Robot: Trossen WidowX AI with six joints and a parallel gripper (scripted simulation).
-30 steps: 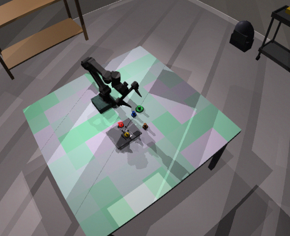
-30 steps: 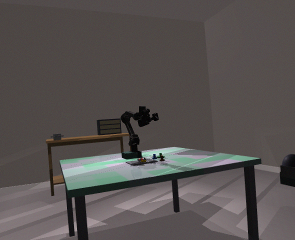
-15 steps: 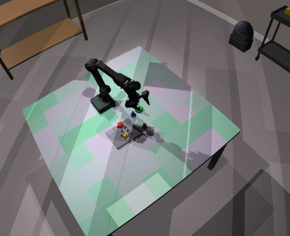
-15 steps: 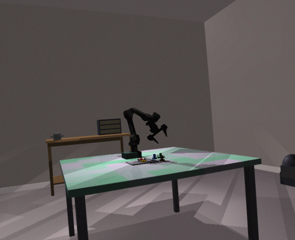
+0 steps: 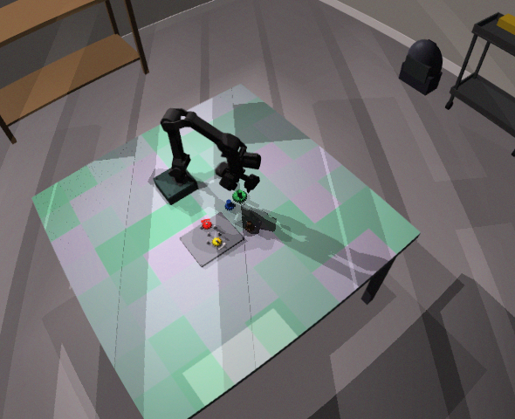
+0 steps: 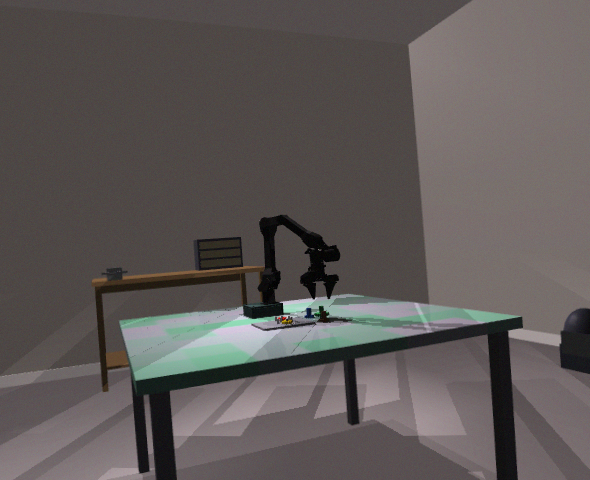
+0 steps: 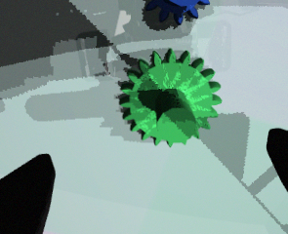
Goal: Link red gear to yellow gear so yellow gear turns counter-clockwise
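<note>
Now: gripper tip 10 mm past the green gear and 50 mm above it. Round my gripper tip: small brown gear 140 mm ahead, 70 mm to the right, 50 mm below; red arrow 10 mm behind, 190 mm to the right, 60 mm below; small blue gear 60 mm to the right, 50 mm below.
</note>
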